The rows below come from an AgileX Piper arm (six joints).
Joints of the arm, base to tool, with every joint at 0 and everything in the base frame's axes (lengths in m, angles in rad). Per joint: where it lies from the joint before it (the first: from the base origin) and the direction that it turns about. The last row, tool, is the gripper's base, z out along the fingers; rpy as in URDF.
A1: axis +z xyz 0 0 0.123
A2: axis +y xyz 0 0 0
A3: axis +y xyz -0.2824 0 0.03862
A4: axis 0.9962 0 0.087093 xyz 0.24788 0 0.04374
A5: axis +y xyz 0 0 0
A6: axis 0.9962 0 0.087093 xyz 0.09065 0 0.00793
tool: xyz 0 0 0 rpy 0 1.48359 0
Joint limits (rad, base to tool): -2.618..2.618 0..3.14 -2.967..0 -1.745..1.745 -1.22..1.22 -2.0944..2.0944
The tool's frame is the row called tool.
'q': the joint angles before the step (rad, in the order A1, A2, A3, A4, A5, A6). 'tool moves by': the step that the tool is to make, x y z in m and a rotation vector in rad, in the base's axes. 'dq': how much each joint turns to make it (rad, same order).
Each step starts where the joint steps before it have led.
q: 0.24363, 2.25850, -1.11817, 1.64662, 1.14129, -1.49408
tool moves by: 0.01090, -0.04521, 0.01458, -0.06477, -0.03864, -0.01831
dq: -0.12428, -0.05640, -0.00002, -0.14107, -0.00560, 0.03300
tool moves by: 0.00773, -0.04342, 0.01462, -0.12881, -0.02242, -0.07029
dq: -0.10675, -0.07053, 0.00001, -0.13894, -0.07746, 0.07587
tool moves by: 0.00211, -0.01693, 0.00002, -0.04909, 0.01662, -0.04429
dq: -0.03983, -0.01142, 0.00001, -0.04757, -0.03454, 0.04220
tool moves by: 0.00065, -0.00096, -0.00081, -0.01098, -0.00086, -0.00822
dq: -0.00081, 0.00002, -0.00001, -0.00215, -0.01307, 0.00255
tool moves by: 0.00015, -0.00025, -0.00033, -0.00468, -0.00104, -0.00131
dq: 0.00002, 0.00000, 0.00000, -0.00178, -0.00464, 0.00000
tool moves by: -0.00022, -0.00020, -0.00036, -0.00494, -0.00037, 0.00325
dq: -0.00001, 0.00001, -0.00001, -0.00559, -0.00198, 0.00000
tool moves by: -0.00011, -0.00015, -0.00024, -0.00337, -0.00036, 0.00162
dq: -0.00001, -0.00003, 0.00004, -0.00333, -0.00173, -0.00002
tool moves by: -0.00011, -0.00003, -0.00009, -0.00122, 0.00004, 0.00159
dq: 0.00002, 0.00002, -0.00004, -0.00201, 0.00000, 0.00004
